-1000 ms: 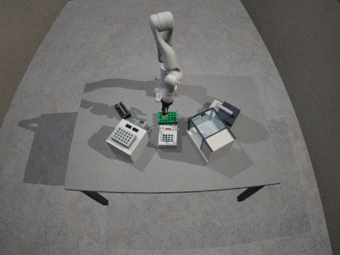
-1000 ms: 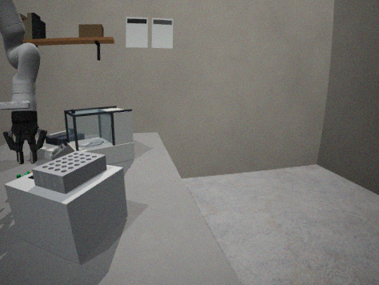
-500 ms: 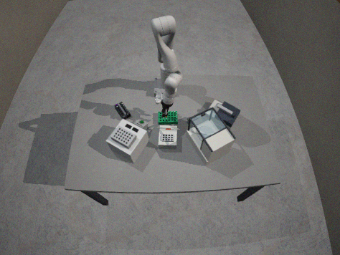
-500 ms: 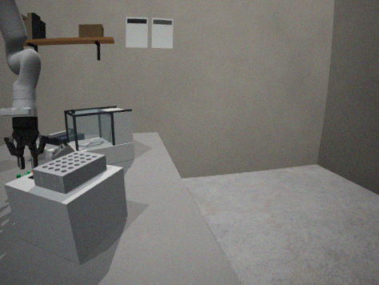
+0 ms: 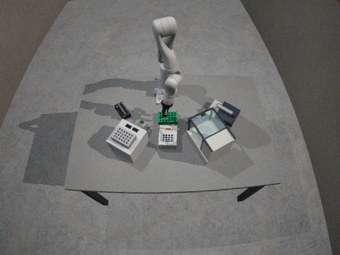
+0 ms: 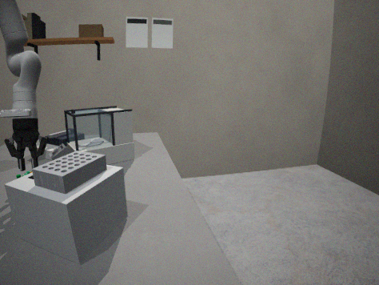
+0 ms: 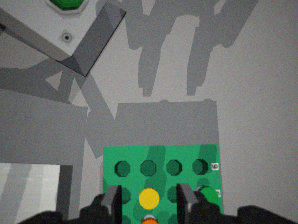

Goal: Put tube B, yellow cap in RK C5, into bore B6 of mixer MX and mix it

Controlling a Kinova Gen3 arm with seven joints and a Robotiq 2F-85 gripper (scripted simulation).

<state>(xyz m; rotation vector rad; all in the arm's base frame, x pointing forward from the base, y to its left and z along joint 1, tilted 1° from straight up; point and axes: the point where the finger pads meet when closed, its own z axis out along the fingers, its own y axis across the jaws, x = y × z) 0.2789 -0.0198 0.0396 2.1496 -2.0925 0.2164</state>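
My hand is 7 cm above the green tube rack, 2 cm to the right of it and 1 cm past it. The rest, counted from my hand: dry block (14 cm ahead, 5 cm below, 3 cm to the left); then dark magnet block (29 cm to the right, 7 cm behind, 6 cm below); then green start key (14 cm to the right, 6 cm ahead, 2 cm below).
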